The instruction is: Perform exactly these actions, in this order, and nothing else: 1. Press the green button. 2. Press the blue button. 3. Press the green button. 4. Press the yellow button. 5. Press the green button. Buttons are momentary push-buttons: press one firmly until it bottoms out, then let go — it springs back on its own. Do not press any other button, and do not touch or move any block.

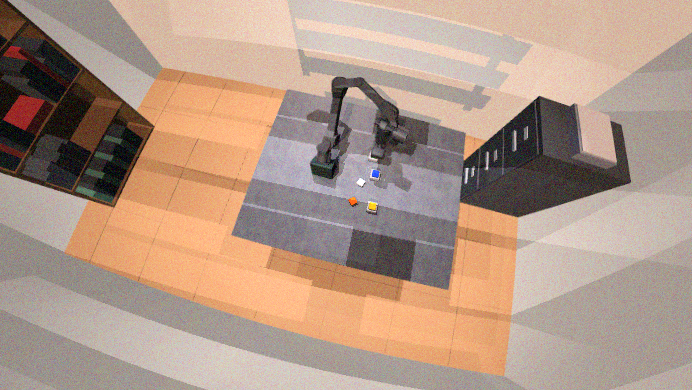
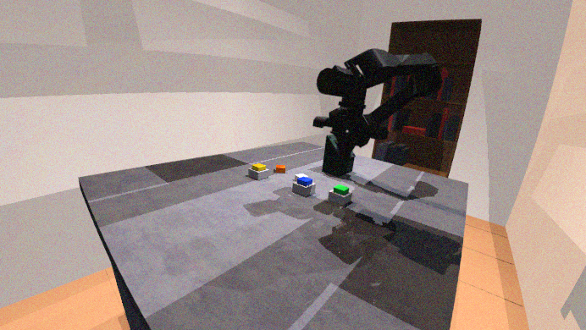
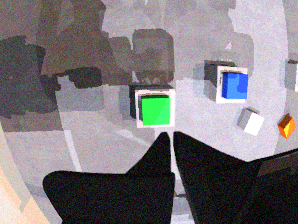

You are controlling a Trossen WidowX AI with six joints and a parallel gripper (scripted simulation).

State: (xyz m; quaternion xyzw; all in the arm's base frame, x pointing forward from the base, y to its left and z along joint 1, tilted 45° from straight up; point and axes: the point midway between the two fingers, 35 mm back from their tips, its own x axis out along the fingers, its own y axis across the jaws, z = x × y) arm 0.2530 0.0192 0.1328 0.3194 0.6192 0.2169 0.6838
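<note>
The green button is 9 cm below my gripper tip and 1 cm behind it. The rest, counted from my gripper tip: blue button 10 cm to the right, 9 cm below, 1 cm ahead; white block 15 cm to the right, 11 cm below, 6 cm behind; yellow button 28 cm to the right, 9 cm below, 1 cm ahead.
</note>
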